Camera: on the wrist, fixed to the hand. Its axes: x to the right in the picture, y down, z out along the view.
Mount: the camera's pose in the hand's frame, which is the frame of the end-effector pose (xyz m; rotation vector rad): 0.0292 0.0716 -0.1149 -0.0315 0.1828 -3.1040
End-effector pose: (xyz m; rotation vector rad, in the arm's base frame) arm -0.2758 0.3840 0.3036 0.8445 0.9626 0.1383
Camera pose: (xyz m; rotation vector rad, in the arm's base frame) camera -0.3290 0.5118 0.3003 -1.3769 1.3557 -2.3365
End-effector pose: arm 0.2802 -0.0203 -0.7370 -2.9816 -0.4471 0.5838
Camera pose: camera 0.3689 -0.0816 -0.6500 0.3322 -2.7295 -0.2551
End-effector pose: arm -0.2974 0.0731 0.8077 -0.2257 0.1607 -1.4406
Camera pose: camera -0.2530 0.0458 0.6794 0.0994 0.1166 1.7206
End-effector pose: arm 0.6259 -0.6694 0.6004 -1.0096 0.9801 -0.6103
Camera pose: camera 0.5363 -0.7095 0.5027 1.1736 1.0743 1.9841
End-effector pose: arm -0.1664 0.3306 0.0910 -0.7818 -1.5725 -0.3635
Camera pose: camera -0.0326 0.3161 0.1238 -2.0008 0.9181 1.9164
